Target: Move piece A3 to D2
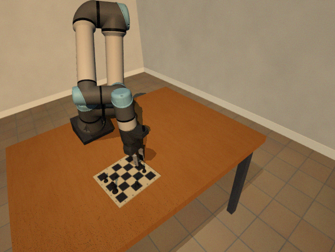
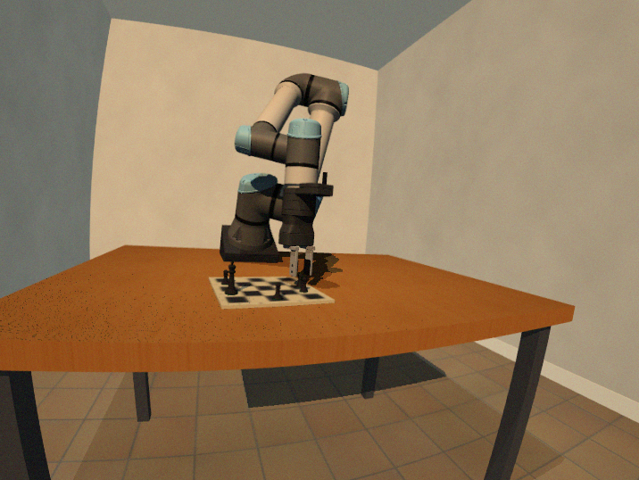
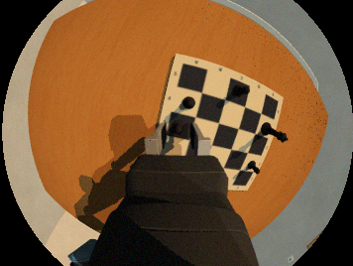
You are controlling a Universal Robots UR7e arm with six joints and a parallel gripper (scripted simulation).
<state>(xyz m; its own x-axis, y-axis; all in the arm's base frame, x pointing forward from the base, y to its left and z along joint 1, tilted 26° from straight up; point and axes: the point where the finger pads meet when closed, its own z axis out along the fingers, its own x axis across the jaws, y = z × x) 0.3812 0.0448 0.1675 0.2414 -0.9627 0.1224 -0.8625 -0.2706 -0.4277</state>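
My gripper is now 8 cm to the left of the chessboard and 5 cm above it. Round my hand: tall chess piece: 16 cm to the right, 4 cm ahead, 1 cm below.
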